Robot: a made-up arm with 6 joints. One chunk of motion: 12 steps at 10 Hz.
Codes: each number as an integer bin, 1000 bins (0 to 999) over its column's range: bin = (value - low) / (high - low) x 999, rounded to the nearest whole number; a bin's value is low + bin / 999 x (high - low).
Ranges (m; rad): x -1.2..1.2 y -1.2..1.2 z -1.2..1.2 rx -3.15..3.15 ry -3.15..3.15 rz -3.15..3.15
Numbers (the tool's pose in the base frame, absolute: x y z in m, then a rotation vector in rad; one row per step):
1: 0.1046 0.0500 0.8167 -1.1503 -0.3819 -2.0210
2: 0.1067 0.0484 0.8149 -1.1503 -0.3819 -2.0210
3: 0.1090 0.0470 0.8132 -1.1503 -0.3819 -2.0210
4: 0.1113 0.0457 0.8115 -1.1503 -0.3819 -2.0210
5: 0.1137 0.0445 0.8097 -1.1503 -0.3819 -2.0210
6: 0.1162 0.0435 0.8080 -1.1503 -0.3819 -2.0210
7: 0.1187 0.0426 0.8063 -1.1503 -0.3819 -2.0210
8: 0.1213 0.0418 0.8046 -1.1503 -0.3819 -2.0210
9: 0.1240 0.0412 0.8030 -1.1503 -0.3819 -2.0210
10: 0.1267 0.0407 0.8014 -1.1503 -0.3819 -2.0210
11: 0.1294 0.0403 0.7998 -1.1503 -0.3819 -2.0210
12: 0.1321 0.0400 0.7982 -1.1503 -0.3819 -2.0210
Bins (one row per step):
1: 543 520 839 317 439 179
2: 544 520 839 317 439 179
3: 545 519 838 317 439 179
4: 546 519 837 317 439 179
5: 547 518 837 317 439 179
6: 548 518 836 317 439 179
7: 549 517 835 317 439 179
8: 550 517 834 317 439 179
9: 551 517 834 317 439 179
10: 552 516 833 317 439 179
11: 553 516 832 317 439 179
12: 554 516 832 317 439 179

